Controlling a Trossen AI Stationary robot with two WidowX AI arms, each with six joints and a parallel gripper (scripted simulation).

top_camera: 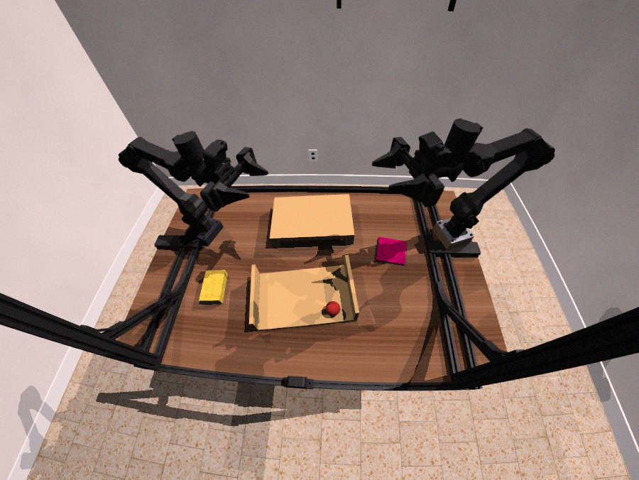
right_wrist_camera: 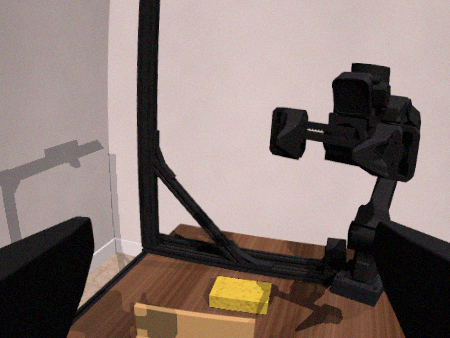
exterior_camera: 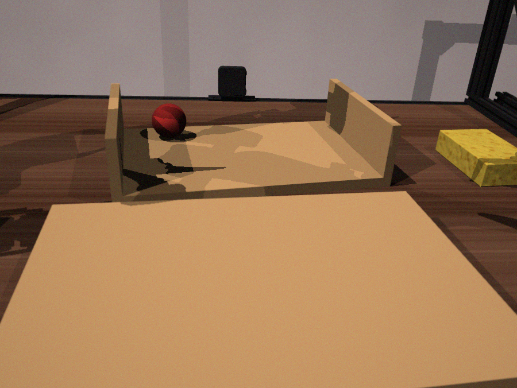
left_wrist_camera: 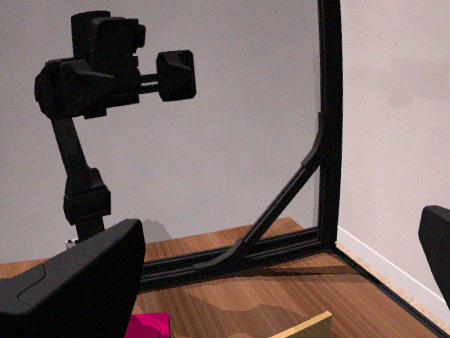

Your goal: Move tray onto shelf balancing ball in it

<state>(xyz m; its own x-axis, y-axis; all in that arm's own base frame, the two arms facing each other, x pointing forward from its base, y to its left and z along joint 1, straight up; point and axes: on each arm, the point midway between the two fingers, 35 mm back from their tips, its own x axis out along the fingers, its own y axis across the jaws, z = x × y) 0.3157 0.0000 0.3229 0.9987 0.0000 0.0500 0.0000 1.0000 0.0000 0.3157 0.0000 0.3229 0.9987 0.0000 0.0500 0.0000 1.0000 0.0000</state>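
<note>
Now: the red ball 360 mm below my right hand, 180 mm behind it and 130 mm to the left of it. Also, from my right hand: tan tray (370 mm below, 220 mm to the left, 140 mm behind); then yellow sponge (530 mm to the left, 380 mm below, 130 mm behind); then magenta square object (390 mm below, 70 mm to the right, 50 mm ahead).
</note>
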